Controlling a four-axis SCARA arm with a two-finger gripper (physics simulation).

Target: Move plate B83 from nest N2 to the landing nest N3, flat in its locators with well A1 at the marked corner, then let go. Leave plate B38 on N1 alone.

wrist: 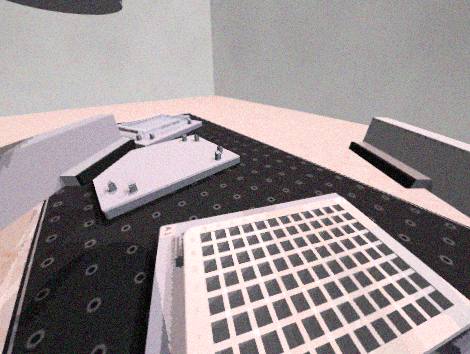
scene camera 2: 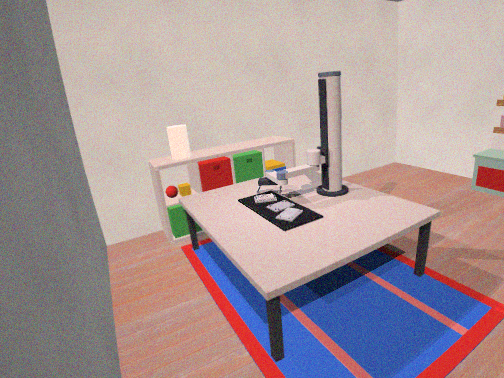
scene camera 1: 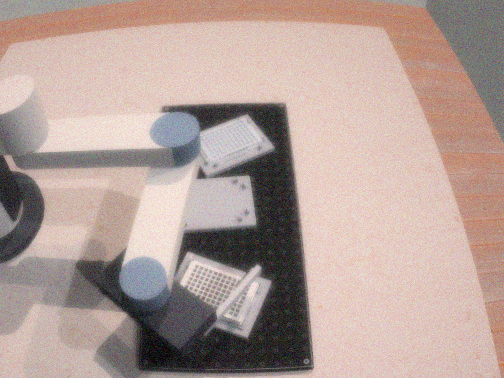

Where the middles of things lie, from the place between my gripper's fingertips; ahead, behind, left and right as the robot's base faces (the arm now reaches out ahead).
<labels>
I see the grey nest [scene camera 1: 217, 204] 20 mm behind my hand, 140 mm to the left of it and 70 mm below it.
</labels>
